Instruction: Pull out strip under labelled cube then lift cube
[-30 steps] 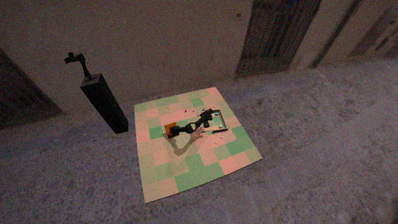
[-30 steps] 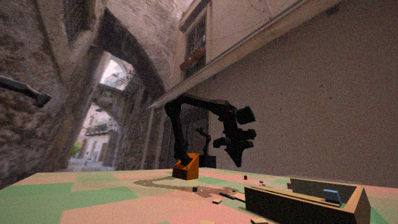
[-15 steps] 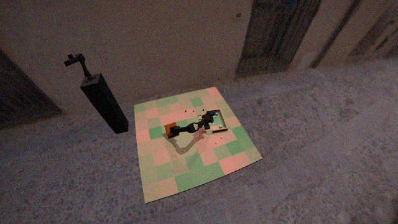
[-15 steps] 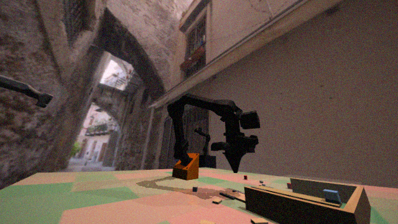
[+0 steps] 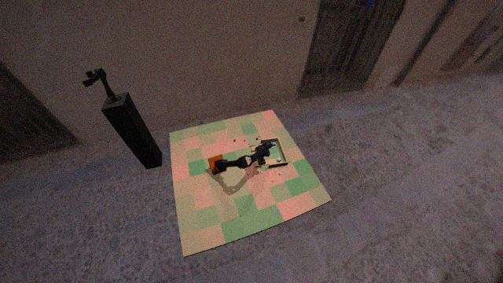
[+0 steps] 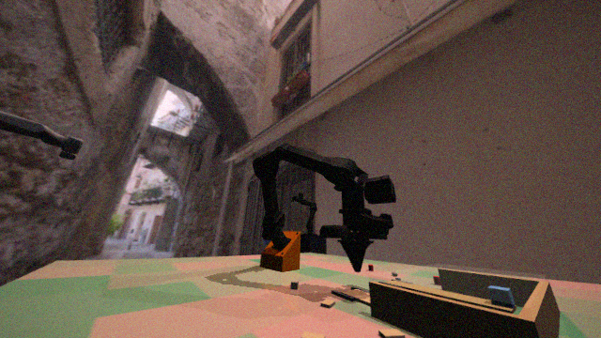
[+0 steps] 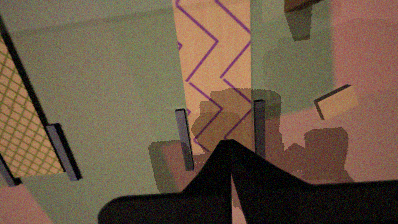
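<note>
My gripper tip is now 9 cm short of the strip, 5 cm above it and 1 cm to the left of it.
</note>
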